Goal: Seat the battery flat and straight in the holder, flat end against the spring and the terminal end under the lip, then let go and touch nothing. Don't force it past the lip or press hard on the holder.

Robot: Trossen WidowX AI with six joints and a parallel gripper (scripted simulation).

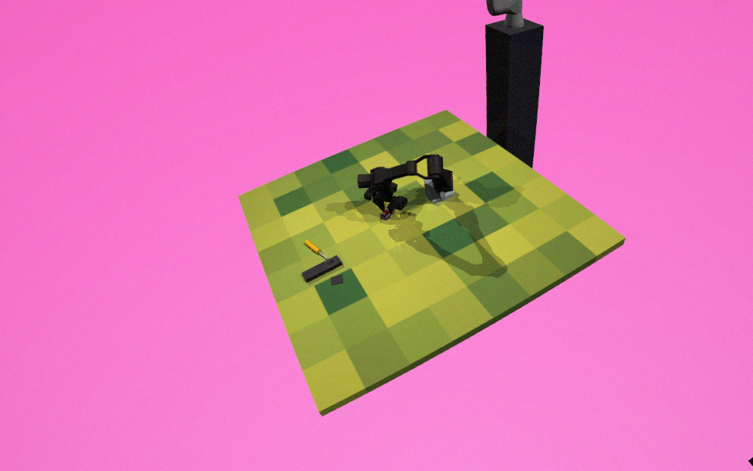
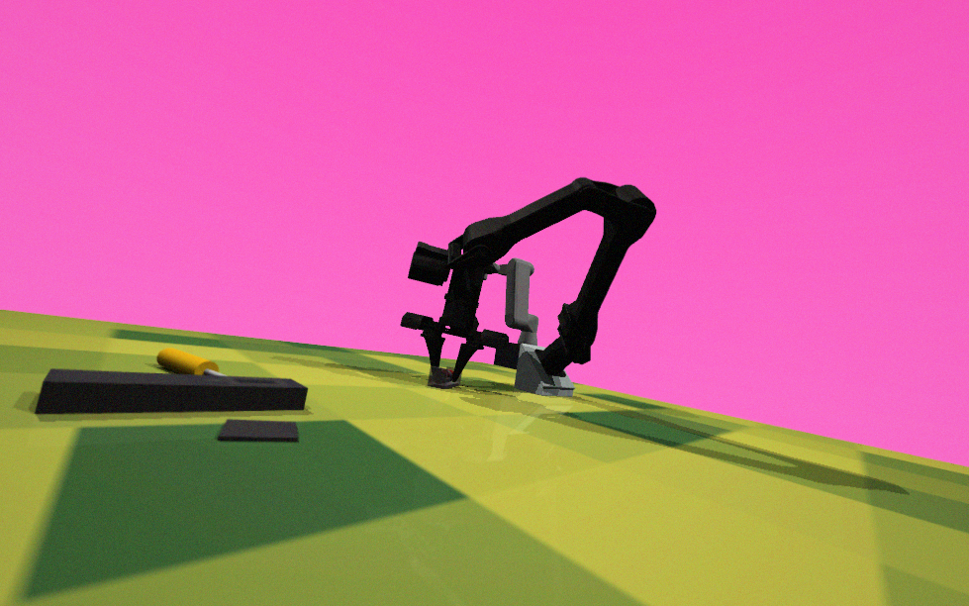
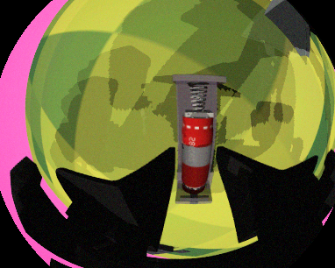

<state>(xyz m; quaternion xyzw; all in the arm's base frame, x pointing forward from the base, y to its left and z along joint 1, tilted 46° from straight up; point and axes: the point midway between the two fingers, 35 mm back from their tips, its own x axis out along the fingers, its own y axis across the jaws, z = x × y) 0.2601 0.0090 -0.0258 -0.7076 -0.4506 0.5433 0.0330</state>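
The battery lies right at my gripper tip. From my gripper tip the other things lie so: yellow-handled screwdriver: 35 cm ahead, 6 cm to the left; then dark plate: 32 cm ahead, 24 cm to the left, 1 cm below; then long black block: 36 cm ahead, 17 cm to the left.
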